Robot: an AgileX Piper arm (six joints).
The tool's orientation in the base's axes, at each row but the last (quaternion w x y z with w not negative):
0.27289, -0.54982, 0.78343, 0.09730
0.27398, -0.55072, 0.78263, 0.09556
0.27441, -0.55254, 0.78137, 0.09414
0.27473, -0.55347, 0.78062, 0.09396
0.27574, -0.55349, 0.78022, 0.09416
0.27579, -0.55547, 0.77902, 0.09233
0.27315, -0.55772, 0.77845, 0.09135
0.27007, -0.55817, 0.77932, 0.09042
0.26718, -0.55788, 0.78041, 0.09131
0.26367, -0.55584, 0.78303, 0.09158
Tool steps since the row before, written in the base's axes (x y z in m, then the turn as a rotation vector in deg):
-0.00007, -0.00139, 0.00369, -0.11, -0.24, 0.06
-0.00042, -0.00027, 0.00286, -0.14, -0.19, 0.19
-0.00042, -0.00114, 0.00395, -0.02, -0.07, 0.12
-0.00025, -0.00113, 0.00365, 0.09, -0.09, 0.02
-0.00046, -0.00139, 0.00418, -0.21, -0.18, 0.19
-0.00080, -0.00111, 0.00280, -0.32, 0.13, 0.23
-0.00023, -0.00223, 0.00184, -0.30, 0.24, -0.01
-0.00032, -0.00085, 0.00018, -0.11, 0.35, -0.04
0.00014, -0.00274, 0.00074, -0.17, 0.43, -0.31
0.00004, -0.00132, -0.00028, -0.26, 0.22, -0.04
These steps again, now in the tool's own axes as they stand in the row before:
-0.00083, -0.00100, -0.00372, 0.19, 0.00, -0.19
-0.00121, -0.00015, -0.00264, 0.09, 0.03, -0.29
-0.00108, -0.00066, -0.00393, 0.00, -0.03, -0.14
-0.00097, -0.00076, -0.00363, 0.04, -0.12, -0.03
-0.00100, -0.00075, -0.00425, 0.09, 0.10, -0.31
-0.00040, -0.00013, -0.00309, -0.15, 0.30, -0.24
0.00091, -0.00089, -0.00261, -0.12, 0.36, 0.02
0.00068, -0.00004, -0.00063, -0.24, 0.23, 0.15
0.00184, -0.00123, -0.00179, -0.15, 0.36, 0.40
0.00122, -0.00048, -0.00033, -0.10, 0.33, 0.05

